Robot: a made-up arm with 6 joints. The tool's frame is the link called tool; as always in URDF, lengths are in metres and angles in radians. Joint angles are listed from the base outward. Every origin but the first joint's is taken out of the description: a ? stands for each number. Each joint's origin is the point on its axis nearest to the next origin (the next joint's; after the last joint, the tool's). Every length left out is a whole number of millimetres.
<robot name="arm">
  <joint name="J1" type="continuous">
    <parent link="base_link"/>
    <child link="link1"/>
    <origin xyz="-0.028 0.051 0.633" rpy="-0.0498 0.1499 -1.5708"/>
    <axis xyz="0 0 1"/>
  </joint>
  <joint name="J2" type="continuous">
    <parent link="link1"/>
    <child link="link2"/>
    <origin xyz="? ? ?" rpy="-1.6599 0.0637 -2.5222"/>
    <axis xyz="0 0 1"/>
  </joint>
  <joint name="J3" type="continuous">
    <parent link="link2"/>
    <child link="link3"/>
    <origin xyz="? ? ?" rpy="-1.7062 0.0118 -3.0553"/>
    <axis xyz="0 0 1"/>
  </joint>
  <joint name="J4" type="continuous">
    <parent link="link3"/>
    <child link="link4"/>
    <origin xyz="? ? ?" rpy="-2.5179 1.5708 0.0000"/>
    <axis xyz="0 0 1"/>
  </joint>
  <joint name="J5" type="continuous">
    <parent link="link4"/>
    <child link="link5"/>
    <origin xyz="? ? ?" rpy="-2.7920 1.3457 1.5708"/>
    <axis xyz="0 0 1"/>
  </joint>
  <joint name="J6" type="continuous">
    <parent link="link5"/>
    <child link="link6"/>
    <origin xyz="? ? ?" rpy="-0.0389 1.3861 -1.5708"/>
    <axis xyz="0 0 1"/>
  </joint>
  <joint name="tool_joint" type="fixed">
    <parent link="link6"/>
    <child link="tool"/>
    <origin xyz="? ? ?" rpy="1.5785 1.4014 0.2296"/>
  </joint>
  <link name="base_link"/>
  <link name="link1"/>
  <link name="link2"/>
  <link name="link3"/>
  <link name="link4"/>
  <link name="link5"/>
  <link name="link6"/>
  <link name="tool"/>
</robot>
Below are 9 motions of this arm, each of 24 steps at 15 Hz.
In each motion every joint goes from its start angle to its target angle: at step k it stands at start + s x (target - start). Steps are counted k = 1, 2, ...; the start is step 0. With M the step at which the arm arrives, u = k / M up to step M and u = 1 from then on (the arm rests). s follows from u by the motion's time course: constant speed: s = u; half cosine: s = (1 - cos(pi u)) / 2; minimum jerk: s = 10 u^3 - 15 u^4 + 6 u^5.
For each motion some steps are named. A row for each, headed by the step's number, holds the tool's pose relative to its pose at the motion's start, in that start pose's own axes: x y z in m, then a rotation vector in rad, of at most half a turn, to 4 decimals.
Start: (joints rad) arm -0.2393 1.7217 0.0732 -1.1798 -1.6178 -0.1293
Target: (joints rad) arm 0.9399 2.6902 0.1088 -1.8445 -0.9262 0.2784
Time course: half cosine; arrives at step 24
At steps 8, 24:
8: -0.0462 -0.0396 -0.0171 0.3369 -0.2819 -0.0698
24: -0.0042 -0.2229 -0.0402 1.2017 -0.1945 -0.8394

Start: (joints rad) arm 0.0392 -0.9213 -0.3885 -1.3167 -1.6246 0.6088
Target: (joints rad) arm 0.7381 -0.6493 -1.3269 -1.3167 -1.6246 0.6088
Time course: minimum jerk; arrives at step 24
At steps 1, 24:
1: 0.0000 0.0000 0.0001 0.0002 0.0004 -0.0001
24: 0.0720 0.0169 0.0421 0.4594 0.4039 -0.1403

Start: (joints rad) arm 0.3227 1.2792 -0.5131 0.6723 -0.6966 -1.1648
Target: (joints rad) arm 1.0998 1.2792 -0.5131 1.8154 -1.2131 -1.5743
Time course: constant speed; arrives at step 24
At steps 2, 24:
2: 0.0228 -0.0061 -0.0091 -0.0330 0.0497 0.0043
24: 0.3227 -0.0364 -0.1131 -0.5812 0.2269 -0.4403

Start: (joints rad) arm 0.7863 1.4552 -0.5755 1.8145 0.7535 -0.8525
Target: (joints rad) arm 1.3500 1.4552 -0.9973 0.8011 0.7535 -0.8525
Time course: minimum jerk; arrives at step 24
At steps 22, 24:
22: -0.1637 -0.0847 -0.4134 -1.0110 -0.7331 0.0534
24: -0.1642 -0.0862 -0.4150 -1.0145 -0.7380 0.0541

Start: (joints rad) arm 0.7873 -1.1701 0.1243 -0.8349 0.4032 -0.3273
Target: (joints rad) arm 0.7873 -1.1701 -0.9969 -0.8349 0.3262 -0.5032
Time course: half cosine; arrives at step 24
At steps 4, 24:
4: 0.0092 -0.0094 0.0053 0.0560 0.0565 -0.0314
24: 0.0953 -0.1782 -0.0440 0.8269 0.8085 -0.5415

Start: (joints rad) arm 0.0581 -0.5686 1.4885 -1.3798 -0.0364 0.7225
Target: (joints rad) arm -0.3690 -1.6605 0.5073 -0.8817 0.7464 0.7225
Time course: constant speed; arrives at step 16
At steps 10, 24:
10: -0.1584 0.0274 -0.0182 0.4722 0.3299 -0.1999
24: -0.2111 0.0105 0.0502 0.8030 0.4645 -0.4926

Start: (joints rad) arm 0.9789 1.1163 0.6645 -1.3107 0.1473 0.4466
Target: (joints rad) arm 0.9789 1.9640 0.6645 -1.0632 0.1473 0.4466
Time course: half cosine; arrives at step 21
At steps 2, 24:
2: -0.0015 0.0012 0.0005 -0.0172 0.0022 0.0097
24: -0.0676 0.0404 0.0215 -0.7376 0.1891 0.4672

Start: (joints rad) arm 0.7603 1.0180 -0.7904 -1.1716 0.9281 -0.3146
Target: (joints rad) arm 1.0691 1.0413 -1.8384 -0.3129 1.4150 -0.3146
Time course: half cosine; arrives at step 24
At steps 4, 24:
4: -0.0112 -0.0085 0.0091 0.0563 0.0204 0.0038
24: -0.1352 -0.1984 0.0828 1.0028 0.0674 -0.3424

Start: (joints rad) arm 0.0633 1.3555 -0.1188 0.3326 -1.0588 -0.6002
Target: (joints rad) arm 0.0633 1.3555 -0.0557 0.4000 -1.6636 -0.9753
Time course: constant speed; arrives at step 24
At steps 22, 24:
22: 0.1214 -0.1560 0.0553 0.4415 0.3942 -0.3421
24: 0.1299 -0.1734 0.0544 0.4797 0.4237 -0.3832

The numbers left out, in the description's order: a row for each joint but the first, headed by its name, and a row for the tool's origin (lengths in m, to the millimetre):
J2: 0.004 0.100 0.000
J3: 0.171 -0.327 0.000
J4: 0.144 0.057 0.000
J5: -0.041 -0.038 0.000
J6: 0.108 -0.005 0.000
tool: 0.334 -0.204 0.000

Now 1 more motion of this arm.
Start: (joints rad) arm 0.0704 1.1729 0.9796 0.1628 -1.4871 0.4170
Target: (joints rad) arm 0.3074 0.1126 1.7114 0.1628 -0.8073 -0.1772
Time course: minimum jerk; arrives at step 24
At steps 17, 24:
17: 0.2808 -0.1264 0.0664 0.2161 -1.0835 -1.3684
24: 0.3125 -0.1392 0.0776 0.1978 -1.2752 -1.6015

